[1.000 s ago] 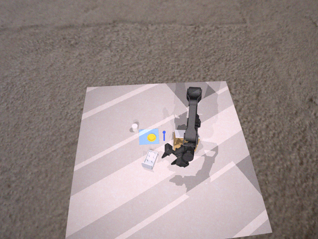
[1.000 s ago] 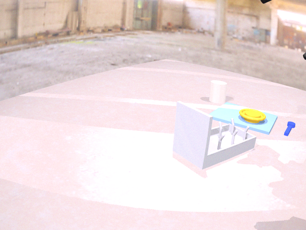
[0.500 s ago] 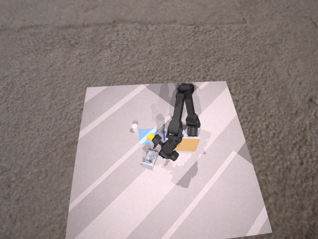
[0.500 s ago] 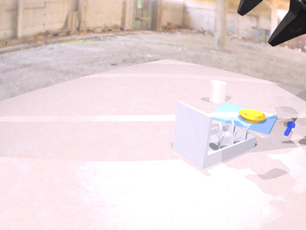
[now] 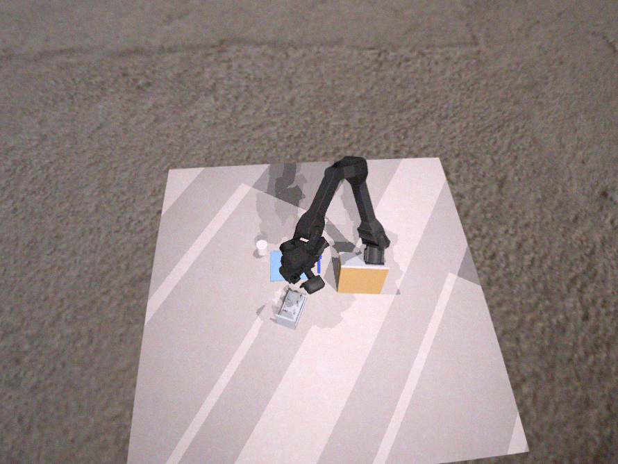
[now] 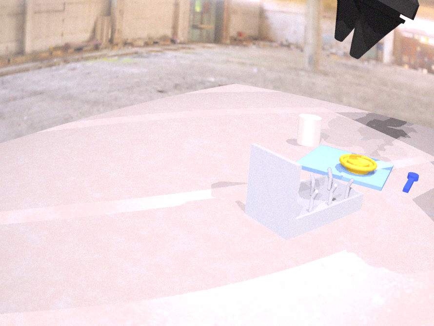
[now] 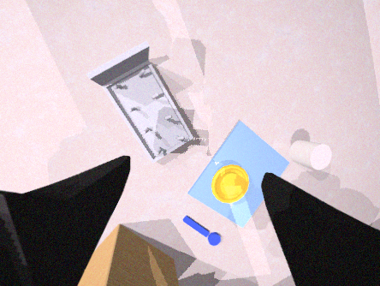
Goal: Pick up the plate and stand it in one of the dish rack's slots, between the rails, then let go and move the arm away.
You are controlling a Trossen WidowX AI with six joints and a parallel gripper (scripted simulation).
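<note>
The yellow plate lies 10 mm ahead of my gripper tip, 130 mm to the right of it and 180 mm below it. From my gripper tip the other things lie so: dish rack (10 mm ahead, 40 mm to the left, 170 mm below); then light blue mat (40 mm ahead, 150 mm to the right, 190 mm below); then small blue spoon (80 mm behind, 170 mm to the right, 190 mm below).
</note>
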